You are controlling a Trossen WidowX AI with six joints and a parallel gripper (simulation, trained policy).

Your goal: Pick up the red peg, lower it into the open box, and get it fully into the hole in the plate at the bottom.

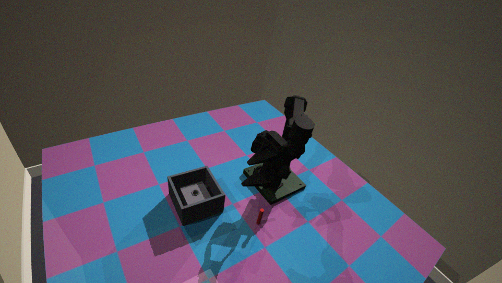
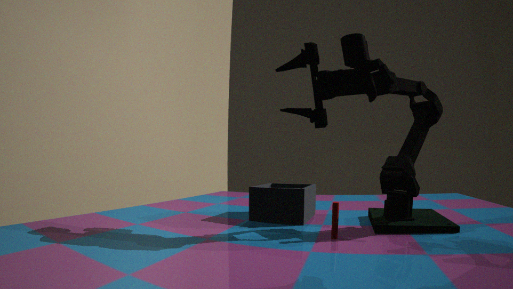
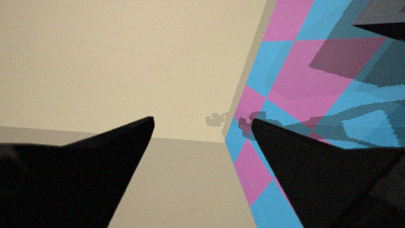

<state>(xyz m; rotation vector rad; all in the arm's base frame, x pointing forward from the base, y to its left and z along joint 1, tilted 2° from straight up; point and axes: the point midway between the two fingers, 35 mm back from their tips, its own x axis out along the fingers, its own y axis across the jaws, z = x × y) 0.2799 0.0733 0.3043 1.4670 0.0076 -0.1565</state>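
The red peg is 290 mm below my gripper tip, 120 mm behind it and 10 mm to the left of it. The rest, counted from my gripper tip: grey plate (280 mm below, 210 mm to the right); then dark grey box (300 mm below, 210 mm to the right).
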